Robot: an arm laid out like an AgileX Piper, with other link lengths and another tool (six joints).
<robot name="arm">
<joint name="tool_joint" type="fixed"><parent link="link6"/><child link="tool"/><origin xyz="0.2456 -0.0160 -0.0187" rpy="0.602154 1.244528 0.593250"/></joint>
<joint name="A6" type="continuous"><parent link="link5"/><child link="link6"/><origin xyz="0.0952 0.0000 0.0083" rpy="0.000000 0.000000 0.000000"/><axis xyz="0.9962 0 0.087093"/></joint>
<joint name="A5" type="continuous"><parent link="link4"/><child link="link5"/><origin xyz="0.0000 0.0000 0.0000" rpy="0.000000 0.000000 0.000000"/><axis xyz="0 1 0"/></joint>
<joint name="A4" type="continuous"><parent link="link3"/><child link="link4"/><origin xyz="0.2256 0.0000 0.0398" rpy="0.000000 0.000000 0.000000"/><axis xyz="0.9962 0 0.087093"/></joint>
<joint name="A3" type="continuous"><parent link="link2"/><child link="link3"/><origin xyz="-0.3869 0.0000 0.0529" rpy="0.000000 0.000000 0.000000"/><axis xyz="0 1 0"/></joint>
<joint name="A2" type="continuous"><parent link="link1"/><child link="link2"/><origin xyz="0.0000 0.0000 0.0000" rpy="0.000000 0.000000 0.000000"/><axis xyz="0 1 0"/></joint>
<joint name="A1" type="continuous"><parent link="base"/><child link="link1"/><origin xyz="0.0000 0.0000 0.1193" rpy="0.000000 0.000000 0.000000"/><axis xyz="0 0 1"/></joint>
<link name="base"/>
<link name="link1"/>
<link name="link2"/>
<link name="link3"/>
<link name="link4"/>
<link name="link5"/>
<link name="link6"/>
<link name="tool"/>
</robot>
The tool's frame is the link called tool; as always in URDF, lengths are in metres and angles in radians. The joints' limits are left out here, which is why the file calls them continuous.
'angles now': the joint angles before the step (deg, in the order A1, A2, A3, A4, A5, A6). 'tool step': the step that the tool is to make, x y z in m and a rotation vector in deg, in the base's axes. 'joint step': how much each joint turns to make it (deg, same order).
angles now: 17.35, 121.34, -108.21, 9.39, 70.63, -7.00
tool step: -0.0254, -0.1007, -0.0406, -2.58, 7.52, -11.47
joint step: -10.49, -0.01, 9.95, -1.01, -2.22, 0.91
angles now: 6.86, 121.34, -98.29, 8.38, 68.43, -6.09
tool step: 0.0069, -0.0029, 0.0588, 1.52, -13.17, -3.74
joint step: -0.26, -13.07, 11.63, 0.19, -12.18, 1.75
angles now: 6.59, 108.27, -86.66, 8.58, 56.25, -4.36
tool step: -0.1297, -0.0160, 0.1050, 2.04, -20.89, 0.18
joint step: 0.25, -37.69, 30.41, 1.37, -13.56, -2.69
